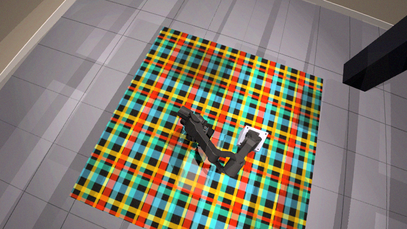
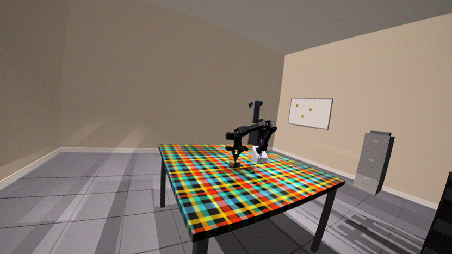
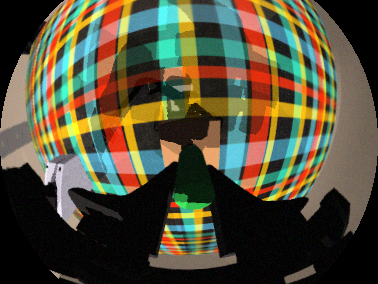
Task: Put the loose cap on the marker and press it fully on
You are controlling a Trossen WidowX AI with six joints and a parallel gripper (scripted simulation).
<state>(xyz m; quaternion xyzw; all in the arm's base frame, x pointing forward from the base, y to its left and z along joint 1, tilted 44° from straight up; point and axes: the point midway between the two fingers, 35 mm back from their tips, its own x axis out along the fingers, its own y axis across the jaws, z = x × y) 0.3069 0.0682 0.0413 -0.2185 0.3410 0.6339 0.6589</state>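
Right now my gripper tip is 50 mm above the holder block.
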